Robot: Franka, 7 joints.
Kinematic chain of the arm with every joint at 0, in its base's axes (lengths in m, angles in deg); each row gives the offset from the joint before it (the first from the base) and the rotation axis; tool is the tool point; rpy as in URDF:
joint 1: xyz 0 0 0.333 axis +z
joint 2: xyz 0 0 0 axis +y
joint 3: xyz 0 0 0.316 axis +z
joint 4: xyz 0.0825 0 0 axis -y
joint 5: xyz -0.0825 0 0.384 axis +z
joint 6: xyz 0 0 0 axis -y
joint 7: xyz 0.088 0 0 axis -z
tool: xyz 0 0 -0.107 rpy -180 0 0
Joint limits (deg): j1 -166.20..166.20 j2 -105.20..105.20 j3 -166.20..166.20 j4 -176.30..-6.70 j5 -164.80..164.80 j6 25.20..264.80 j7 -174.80..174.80
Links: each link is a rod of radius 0.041 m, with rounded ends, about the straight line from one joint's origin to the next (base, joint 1, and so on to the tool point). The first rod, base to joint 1, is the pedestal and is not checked.
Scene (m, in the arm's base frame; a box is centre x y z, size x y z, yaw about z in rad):
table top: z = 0
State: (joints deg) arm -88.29 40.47 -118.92 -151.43 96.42 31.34 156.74
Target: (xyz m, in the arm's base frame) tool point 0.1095 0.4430 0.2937
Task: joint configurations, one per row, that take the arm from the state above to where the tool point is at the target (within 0.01 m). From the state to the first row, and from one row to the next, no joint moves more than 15 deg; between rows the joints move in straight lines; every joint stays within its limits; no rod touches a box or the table.
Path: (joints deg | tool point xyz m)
1: -99.67 26.26 -130.74 -149.21 100.04 38.42 156.74 | -0.3363 0.1469 0.4496
2: -111.04 12.06 -142.56 -146.98 103.66 45.51 156.74 | -0.2432 0.3106 0.4448
3: -122.42 -2.15 -154.38 -144.76 107.28 52.59 156.74 | -0.0817 0.4227 0.3910
4: -133.79 -16.35 -166.20 -142.54 110.90 59.68 156.74 | 0.1095 0.4430 0.2937

